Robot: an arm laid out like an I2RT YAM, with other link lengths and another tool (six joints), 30 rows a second.
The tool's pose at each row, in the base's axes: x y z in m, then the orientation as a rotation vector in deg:
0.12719, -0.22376, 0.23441, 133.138, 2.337, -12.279
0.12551, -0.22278, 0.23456, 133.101, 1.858, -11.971
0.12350, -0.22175, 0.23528, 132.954, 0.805, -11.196
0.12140, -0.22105, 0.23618, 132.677, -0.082, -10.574
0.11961, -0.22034, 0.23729, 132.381, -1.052, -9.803
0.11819, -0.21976, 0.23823, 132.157, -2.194, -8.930
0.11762, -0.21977, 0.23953, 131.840, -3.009, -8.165
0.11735, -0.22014, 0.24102, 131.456, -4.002, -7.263
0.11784, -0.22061, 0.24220, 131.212, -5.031, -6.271
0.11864, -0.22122, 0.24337, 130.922, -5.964, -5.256
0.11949, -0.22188, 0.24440, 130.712, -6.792, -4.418
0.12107, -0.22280, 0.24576, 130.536, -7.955, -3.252
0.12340, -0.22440, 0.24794, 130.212, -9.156, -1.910
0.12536, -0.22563, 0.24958, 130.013, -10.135, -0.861
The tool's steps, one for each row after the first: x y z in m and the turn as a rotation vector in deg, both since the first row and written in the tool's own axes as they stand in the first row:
-0.00172, -0.00073, -0.00057, -0.033, 0.071, 0.445
-0.00386, -0.00112, -0.00152, -0.172, 0.291, 1.459
-0.00610, -0.00116, -0.00233, -0.433, 0.444, 2.312
-0.00808, -0.00102, -0.00334, -0.710, 0.677, 3.276
-0.00965, -0.00089, -0.00420, -0.900, 0.937, 4.393
-0.01043, 0.00000, -0.00499, -1.194, 1.215, 5.248
-0.01093, 0.00130, -0.00569, -1.539, 1.532, 6.281
-0.01063, 0.00251, -0.00622, -1.736, 1.915, 7.361
-0.01002, 0.00385, -0.00669, -1.979, 2.343, 8.383
-0.00933, 0.00512, -0.00703, -2.137, 2.681, 9.267
-0.00796, 0.00689, -0.00751, -2.228, 3.157, 10.497
-0.00597, 0.00978, -0.00816, -2.452, 3.741, 11.825
-0.00427, 0.01199, -0.00866, -2.556, 4.189, 12.887

